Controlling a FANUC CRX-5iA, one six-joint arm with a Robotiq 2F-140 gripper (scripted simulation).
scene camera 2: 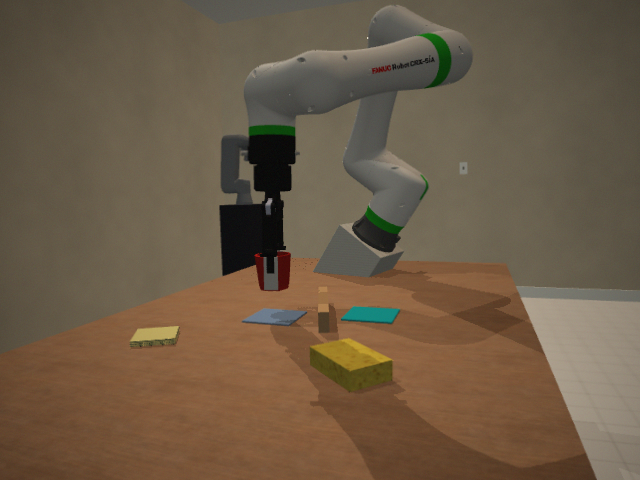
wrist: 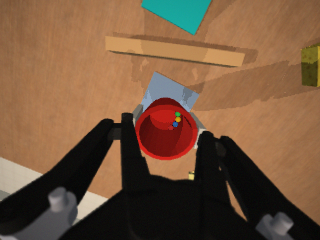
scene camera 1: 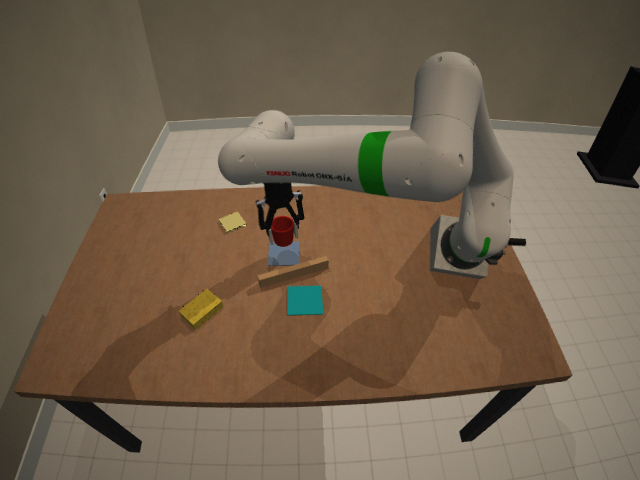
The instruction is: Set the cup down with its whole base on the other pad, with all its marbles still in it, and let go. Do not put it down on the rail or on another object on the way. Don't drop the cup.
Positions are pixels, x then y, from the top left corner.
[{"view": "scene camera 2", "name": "gripper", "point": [274,284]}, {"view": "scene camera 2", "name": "thick yellow sponge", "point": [353,366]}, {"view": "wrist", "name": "gripper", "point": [164,116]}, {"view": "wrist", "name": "red cup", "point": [155,139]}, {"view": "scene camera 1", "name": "gripper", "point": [283,238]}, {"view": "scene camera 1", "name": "thick yellow sponge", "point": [206,304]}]
